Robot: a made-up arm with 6 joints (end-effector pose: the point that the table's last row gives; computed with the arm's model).
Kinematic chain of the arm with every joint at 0, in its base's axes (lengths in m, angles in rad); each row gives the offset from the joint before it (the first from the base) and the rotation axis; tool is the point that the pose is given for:
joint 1: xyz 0 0 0.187 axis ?
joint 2: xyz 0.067 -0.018 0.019 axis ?
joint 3: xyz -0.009 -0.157 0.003 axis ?
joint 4: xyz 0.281 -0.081 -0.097 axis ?
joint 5: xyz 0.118 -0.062 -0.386 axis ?
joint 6: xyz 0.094 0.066 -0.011 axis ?
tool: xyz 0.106 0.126 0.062
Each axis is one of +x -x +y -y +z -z.
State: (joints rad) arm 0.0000 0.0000 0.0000 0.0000 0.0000 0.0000
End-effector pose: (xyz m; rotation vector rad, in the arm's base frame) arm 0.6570 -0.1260 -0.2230 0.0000 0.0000 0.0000
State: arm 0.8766 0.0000 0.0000 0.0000 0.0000 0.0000
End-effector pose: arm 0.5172 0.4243 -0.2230 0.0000 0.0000 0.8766
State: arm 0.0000 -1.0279 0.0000 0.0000 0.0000 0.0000
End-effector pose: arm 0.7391 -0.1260 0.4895 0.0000 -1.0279 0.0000
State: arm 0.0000 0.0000 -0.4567 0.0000 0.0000 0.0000
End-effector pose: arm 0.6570 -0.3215 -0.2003 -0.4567 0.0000 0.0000
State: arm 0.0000 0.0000 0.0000 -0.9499 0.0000 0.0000
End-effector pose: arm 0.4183 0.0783 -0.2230 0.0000 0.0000 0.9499
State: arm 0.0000 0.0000 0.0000 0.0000 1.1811 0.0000
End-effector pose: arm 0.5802 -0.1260 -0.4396 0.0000 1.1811 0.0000
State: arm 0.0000 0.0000 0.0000 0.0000 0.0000 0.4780
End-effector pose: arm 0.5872 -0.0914 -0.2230 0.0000 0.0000 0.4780
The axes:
joint 1: +z
joint 2: +y
joint 3: +x
joint 4: -z
joint 5: +y
joint 6: +z

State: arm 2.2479 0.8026 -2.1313 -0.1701 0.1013 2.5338
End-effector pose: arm 0.0386 0.7139 0.1879 1.8118 -0.9317 -0.0635
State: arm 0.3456 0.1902 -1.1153 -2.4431 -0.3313 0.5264
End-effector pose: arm 0.2323 -0.5115 0.0991 -0.2234 -1.4332 -2.6717
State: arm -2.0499 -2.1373 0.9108 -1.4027 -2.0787 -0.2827
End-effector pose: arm -0.0891 -0.1788 0.4935 -0.3732 -1.3973 2.0596
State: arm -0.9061 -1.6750 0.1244 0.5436 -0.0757 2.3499
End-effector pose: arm 0.1125 -0.5189 0.5557 -1.7383 -0.4510 0.7229
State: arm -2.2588 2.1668 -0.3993 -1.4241 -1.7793 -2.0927
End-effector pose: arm -0.0245 0.5543 0.0160 -1.6214 -0.5225 1.2480
